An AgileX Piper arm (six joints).
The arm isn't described. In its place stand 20 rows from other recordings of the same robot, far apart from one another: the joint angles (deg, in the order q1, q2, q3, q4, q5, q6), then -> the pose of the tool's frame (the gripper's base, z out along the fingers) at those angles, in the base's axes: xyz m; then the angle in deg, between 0 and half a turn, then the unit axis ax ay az.
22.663 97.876 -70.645 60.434 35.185 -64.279 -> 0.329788, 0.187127, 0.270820, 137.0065, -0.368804, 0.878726, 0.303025
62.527 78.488 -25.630 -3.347 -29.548 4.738 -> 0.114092, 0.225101, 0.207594, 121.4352, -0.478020, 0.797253, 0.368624
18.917 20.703 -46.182 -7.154 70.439 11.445 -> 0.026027, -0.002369, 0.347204, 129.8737, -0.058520, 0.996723, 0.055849
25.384 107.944 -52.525 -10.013 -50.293 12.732 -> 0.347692, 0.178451, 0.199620, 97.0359, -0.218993, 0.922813, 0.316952
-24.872 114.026 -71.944 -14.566 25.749 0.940 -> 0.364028, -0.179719, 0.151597, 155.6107, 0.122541, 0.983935, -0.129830
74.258 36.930 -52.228 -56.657 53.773 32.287 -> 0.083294, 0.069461, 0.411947, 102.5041, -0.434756, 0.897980, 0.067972
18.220 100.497 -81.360 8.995 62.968 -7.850 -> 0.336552, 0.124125, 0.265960, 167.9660, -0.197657, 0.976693, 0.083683
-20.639 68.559 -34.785 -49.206 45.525 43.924 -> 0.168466, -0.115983, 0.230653, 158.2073, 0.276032, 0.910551, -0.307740
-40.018 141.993 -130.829 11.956 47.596 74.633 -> 0.431621, -0.344228, 0.189431, 149.0234, 0.849644, 0.492123, 0.189528
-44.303 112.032 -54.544 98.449 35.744 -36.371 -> 0.296520, -0.215918, 0.130934, 145.0732, 0.682934, 0.638867, 0.354189
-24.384 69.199 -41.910 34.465 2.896 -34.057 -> 0.236801, -0.104481, 0.287948, 115.9495, 0.203968, 0.971780, -0.118494
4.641 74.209 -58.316 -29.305 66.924 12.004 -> 0.234473, -0.022077, 0.301008, 164.3010, -0.012089, 0.973903, -0.226641
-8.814 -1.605 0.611 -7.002 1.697 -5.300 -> 0.053763, -0.008669, 0.208557, 87.8023, -0.027913, 0.980317, -0.195449
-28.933 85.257 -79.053 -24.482 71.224 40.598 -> 0.239963, -0.173443, 0.345312, 160.4606, 0.528157, 0.826360, -0.195395
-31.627 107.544 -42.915 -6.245 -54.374 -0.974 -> 0.308979, -0.180836, 0.166830, 99.0594, 0.188768, 0.953739, -0.233982
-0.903 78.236 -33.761 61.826 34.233 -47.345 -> 0.231137, 0.041490, 0.198398, 150.7552, 0.014371, 0.961262, 0.275261
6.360 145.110 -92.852 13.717 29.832 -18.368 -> 0.457293, 0.061771, -0.004212, 166.4042, -0.118044, 0.991252, 0.059028
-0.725 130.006 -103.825 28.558 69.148 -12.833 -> 0.456564, 0.034879, 0.163021, 177.2056, -0.014242, 0.973317, 0.229024
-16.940 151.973 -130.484 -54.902 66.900 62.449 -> 0.491521, -0.221300, 0.115220, 155.1777, 0.456370, 0.800104, -0.389306
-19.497 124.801 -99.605 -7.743 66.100 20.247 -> 0.412855, -0.158066, 0.176803, 176.2612, 0.315297, 0.946939, -0.062402
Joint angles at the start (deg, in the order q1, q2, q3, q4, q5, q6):
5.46 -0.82 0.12 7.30 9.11 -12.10
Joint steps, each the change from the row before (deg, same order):
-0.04 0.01 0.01 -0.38 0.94 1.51
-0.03 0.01 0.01 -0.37 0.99 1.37
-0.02 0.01 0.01 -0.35 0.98 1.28
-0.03 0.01 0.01 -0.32 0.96 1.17
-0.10 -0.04 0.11 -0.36 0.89 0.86
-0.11 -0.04 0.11 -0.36 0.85 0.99
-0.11 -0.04 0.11 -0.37 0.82 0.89
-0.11 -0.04 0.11 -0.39 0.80 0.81
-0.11 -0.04 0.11 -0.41 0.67 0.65
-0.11 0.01 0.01 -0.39 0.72 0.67
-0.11 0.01 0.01 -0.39 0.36 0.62
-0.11 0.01 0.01 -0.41 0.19 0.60
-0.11 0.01 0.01 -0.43 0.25 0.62
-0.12 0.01 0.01 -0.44 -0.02 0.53
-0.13 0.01 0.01 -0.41 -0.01 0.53
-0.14 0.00 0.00 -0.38 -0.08 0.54
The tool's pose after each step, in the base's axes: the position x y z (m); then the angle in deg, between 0 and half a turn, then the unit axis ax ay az. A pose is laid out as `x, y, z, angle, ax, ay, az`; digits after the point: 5 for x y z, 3 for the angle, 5 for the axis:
0.05472, 0.00711, 0.19747, 94.336, -0.08985, 0.99567, 0.02382
0.05461, 0.00715, 0.19584, 95.375, -0.08121, 0.99620, 0.03158
0.05446, 0.00718, 0.19422, 96.409, -0.07317, 0.99658, 0.03852
0.05430, 0.00718, 0.19263, 97.425, -0.06568, 0.99685, 0.04448
0.05414, 0.00707, 0.19061, 98.405, -0.06040, 0.99707, 0.04687
0.05396, 0.00693, 0.18866, 99.353, -0.05378, 0.99730, 0.04998
0.05378, 0.00677, 0.18676, 100.265, -0.04799, 0.99749, 0.05207
0.05358, 0.00657, 0.18489, 101.153, -0.04292, 0.99766, 0.05325
0.05340, 0.00634, 0.18323, 101.901, -0.03924, 0.99782, 0.05302
0.05320, 0.00611, 0.18203, 102.650, -0.03520, 0.99797, 0.05305
0.05311, 0.00584, 0.18140, 103.036, -0.03139, 0.99811, 0.05280
0.05308, 0.00555, 0.18103, 103.249, -0.02779, 0.99825, 0.05228
0.05303, 0.00524, 0.18056, 103.522, -0.02412, 0.99837, 0.05165
0.05308, 0.00491, 0.18052, 103.517, -0.02113, 0.99851, 0.05038
0.05313, 0.00459, 0.18046, 103.524, -0.01786, 0.99862, 0.04931
0.05318, 0.00426, 0.18058, 103.441, -0.01424, 0.99872, 0.04859

